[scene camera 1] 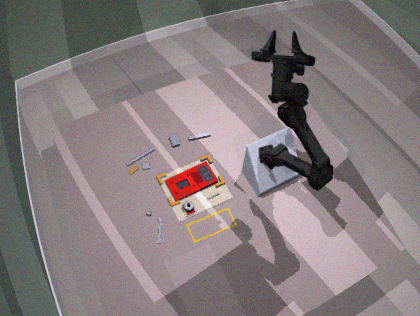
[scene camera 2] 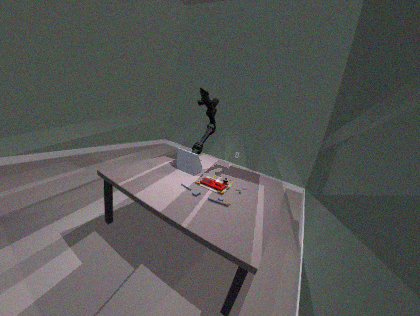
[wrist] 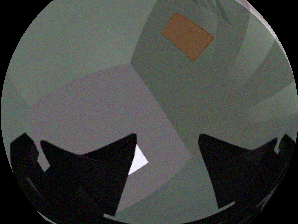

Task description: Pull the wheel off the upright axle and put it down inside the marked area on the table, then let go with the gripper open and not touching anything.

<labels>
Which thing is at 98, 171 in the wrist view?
My gripper.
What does my gripper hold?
Nothing.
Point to a red plate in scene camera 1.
200, 177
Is my gripper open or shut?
Open.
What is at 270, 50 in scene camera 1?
My gripper.
</labels>
